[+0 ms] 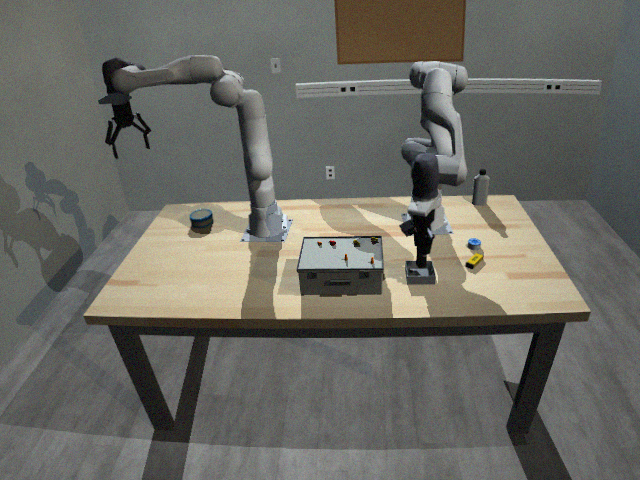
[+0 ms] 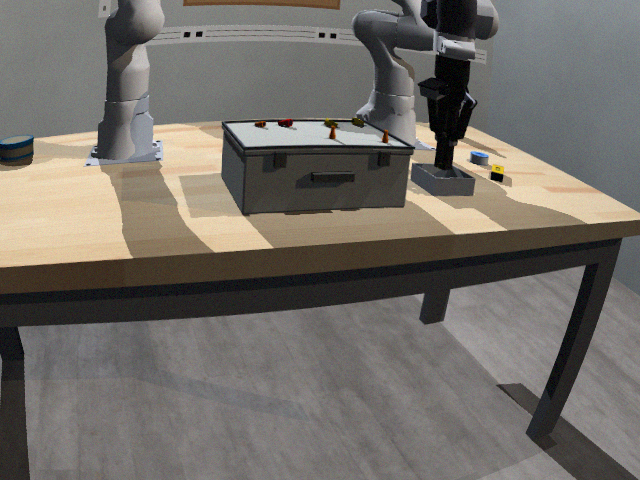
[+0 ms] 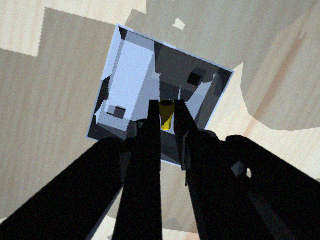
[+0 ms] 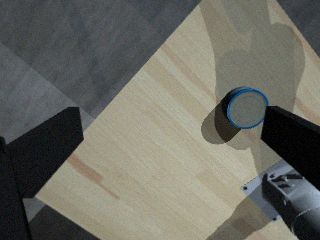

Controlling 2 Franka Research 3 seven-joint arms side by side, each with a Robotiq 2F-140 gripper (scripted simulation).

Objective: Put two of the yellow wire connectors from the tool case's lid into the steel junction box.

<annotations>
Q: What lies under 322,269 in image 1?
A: A grey tool case.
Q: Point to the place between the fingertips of my right gripper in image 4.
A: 172,123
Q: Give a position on a grey tool case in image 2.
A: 358,154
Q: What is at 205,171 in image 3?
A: My left gripper.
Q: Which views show my right gripper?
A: Image 1 and image 4 only.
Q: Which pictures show my left gripper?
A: Image 1, image 2 and image 3 only.
</annotations>
